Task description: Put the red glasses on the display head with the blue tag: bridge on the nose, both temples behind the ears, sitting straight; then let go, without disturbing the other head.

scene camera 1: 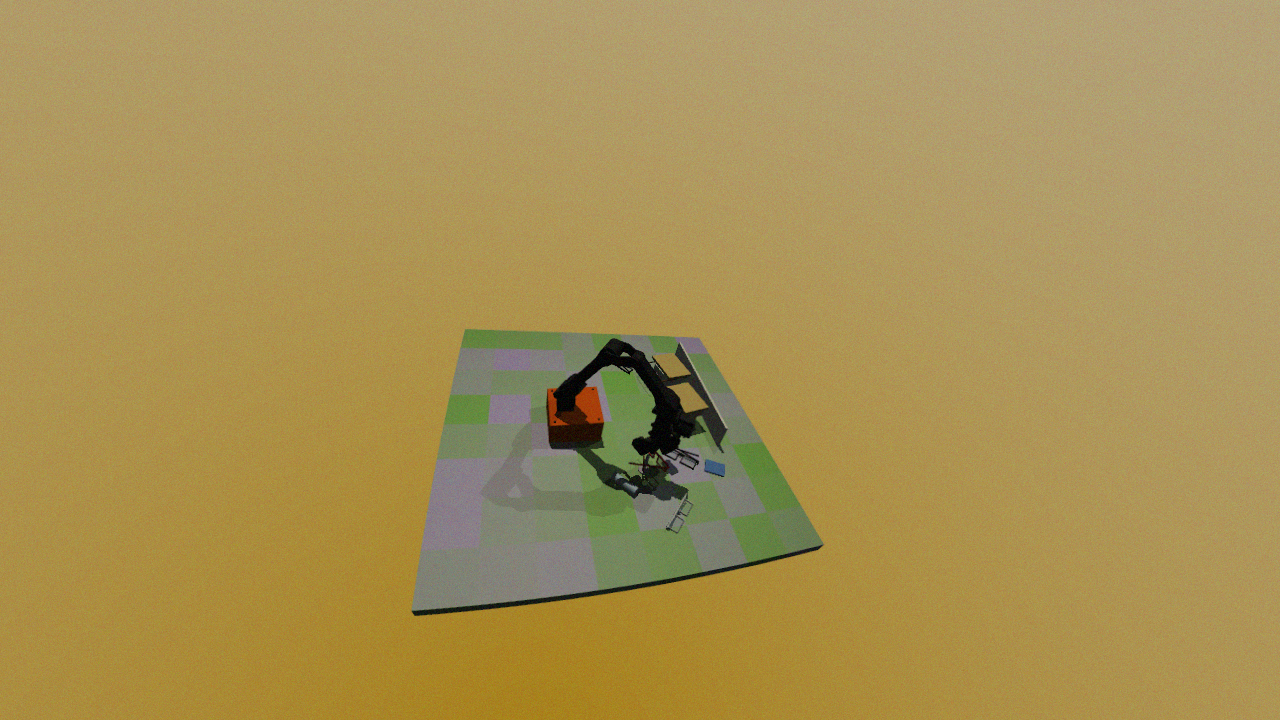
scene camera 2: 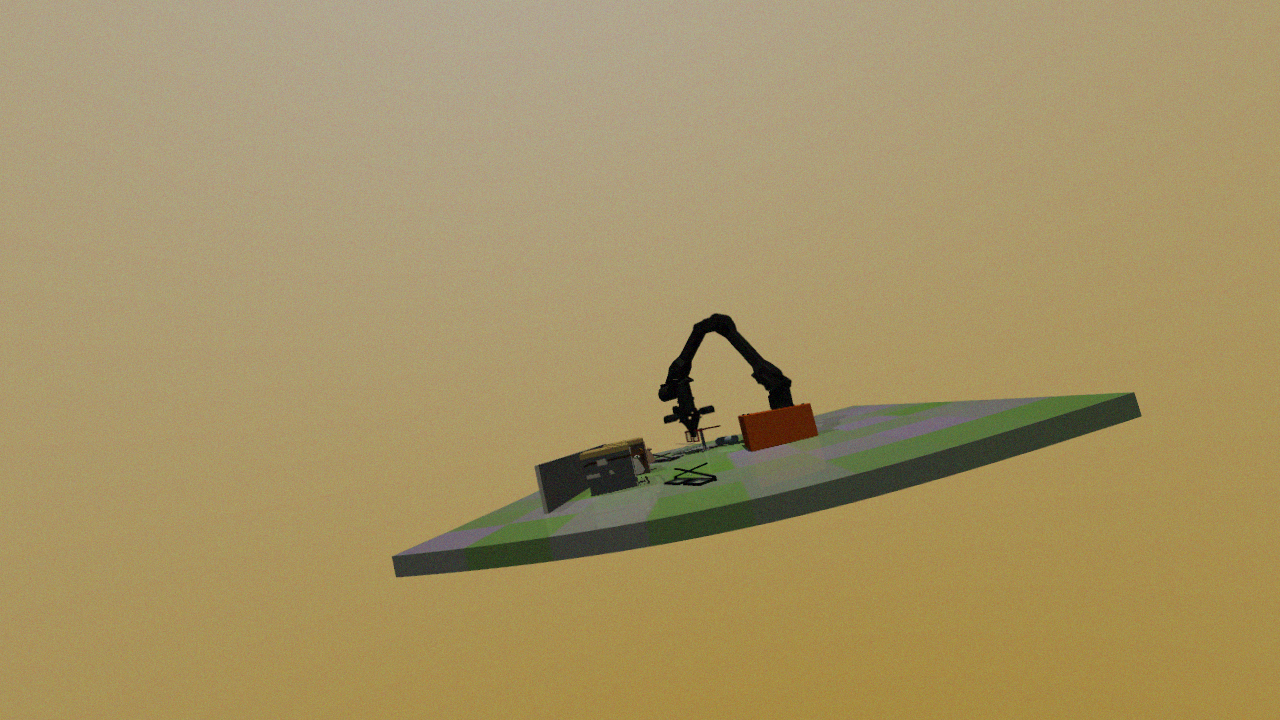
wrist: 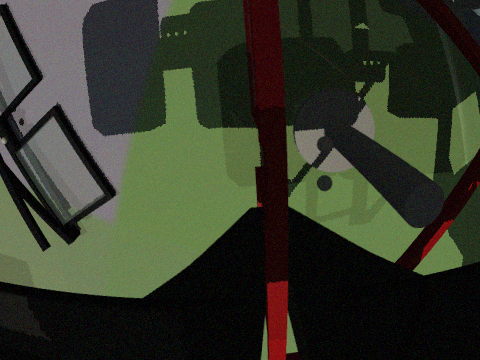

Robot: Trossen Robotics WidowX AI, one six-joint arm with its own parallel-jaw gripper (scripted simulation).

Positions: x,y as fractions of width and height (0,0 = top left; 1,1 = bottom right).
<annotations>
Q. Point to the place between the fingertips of the gripper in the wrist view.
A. At 0.56,0.61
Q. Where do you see a grey cylinder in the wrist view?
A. At 0.71,0.32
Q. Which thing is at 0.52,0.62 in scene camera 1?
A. The gripper.
</annotations>
